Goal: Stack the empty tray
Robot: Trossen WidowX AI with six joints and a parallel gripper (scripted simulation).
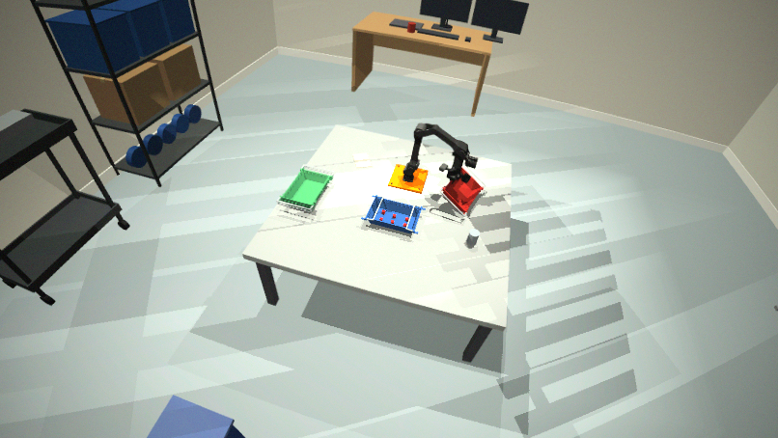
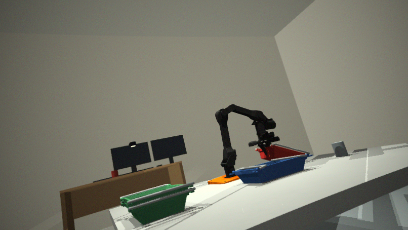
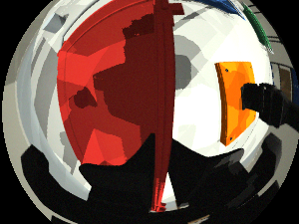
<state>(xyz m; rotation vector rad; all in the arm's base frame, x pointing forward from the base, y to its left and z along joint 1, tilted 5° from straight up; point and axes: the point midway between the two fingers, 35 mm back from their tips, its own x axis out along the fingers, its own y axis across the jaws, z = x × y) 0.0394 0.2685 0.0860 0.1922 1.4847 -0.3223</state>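
The red tray lies 3 cm ahead of my gripper tip and 8 cm to the left of it. Round my gripper tip: paper 15 cm behind, 59 cm to the right, 8 cm below; grey cup 35 cm ahead, 16 cm to the left, 5 cm below.
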